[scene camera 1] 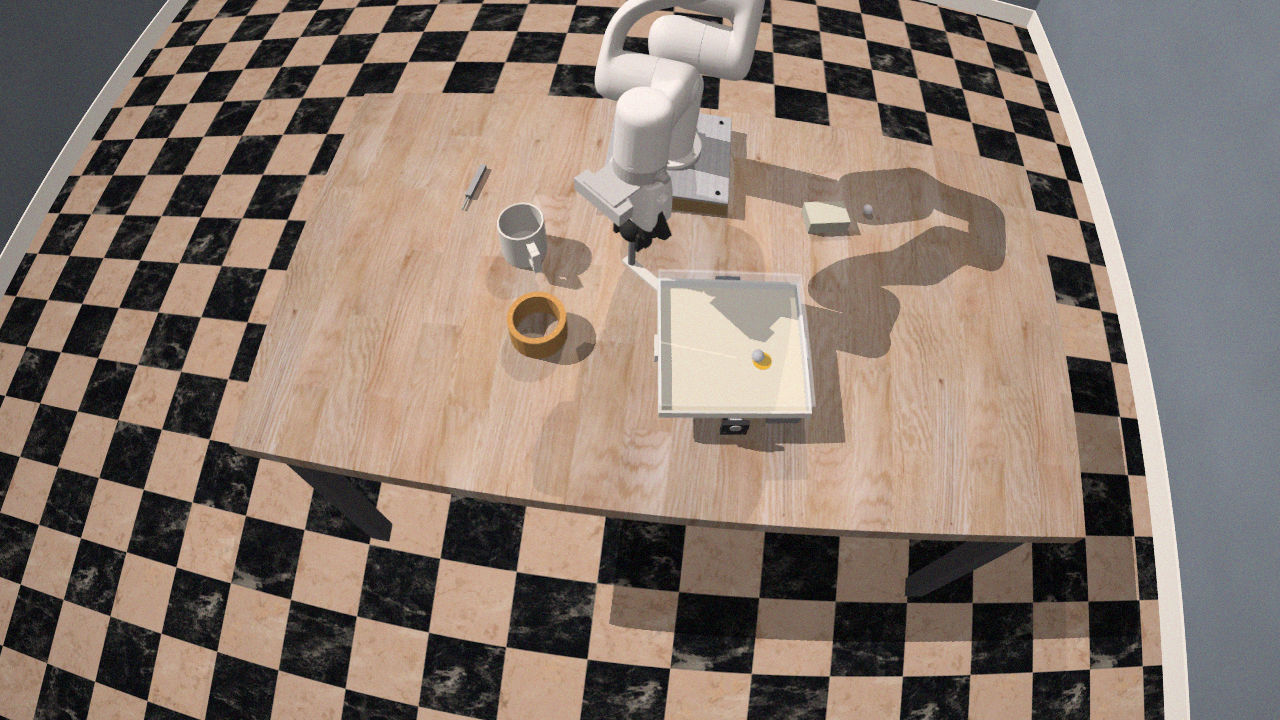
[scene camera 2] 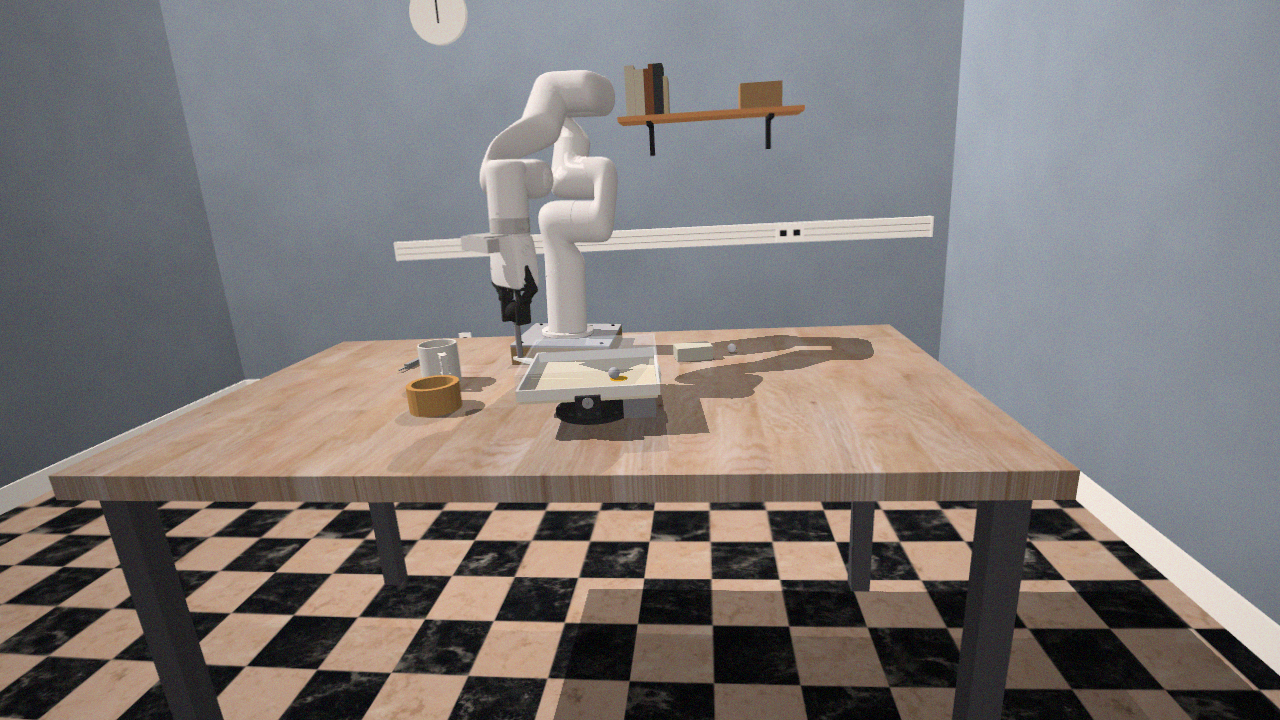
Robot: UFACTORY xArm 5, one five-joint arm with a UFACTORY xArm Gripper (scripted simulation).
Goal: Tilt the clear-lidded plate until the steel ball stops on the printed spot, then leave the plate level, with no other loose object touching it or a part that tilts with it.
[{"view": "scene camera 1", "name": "my gripper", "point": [632, 236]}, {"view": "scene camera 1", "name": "white mug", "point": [518, 221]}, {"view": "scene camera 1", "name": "pale block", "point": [819, 217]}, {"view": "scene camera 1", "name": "pivot base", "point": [727, 427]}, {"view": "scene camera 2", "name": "white mug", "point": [430, 358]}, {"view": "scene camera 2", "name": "pale block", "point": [693, 351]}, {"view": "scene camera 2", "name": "pivot base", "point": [597, 412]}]
